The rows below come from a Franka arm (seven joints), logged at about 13 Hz.
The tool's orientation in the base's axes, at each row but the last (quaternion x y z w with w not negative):
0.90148, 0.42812, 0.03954, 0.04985
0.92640, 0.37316, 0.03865, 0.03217
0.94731, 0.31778, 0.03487, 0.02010
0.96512, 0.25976, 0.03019, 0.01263
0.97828, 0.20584, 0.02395, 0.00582
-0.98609, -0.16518, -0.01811, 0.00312
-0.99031, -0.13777, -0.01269, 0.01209
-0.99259, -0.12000, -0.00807, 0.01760
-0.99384, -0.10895, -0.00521, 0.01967
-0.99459, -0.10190, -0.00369, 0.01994
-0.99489, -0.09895, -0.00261, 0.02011
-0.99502, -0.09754, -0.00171, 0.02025
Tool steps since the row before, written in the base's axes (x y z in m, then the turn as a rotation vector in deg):
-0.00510, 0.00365, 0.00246, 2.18, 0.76, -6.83
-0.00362, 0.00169, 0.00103, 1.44, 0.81, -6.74
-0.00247, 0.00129, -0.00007, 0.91, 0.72, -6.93
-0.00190, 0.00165, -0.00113, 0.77, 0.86, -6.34
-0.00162, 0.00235, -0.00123, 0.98, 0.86, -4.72
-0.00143, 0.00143, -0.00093, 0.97, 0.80, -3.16
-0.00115, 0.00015, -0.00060, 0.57, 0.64, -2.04
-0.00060, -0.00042, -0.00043, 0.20, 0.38, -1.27
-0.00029, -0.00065, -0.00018, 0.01, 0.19, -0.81
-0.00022, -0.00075, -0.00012, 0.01, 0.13, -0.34
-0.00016, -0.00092, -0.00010, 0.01, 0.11, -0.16
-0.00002, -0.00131, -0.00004, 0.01, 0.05, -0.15
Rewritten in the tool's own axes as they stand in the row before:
-0.00031, -0.00591, -0.00323, 1.77, 0.35, 6.98
-0.00138, -0.00362, -0.00142, 1.28, -0.19, 6.82
-0.00119, -0.00252, -0.00015, 0.79, -0.44, 6.97
-0.00087, -0.00242, 0.00099, 0.77, -0.61, 6.37
-0.00059, -0.00283, 0.00115, 1.03, -0.49, 4.76
-0.00092, -0.00182, 0.00090, 1.06, -0.44, 3.20
-0.00108, -0.00045, 0.00058, 0.66, -0.42, 2.07
-0.00069, 0.00028, 0.00041, 0.26, -0.28, 1.29
-0.00043, 0.00058, 0.00015, 0.04, -0.15, 0.82
-0.00037, 0.00069, 0.00009, 0.03, -0.11, 0.35
-0.00034, 0.00087, 0.00006, 0.03, -0.10, 0.16
-0.00027, 0.00128, -0.00001, 0.02, -0.04, 0.15

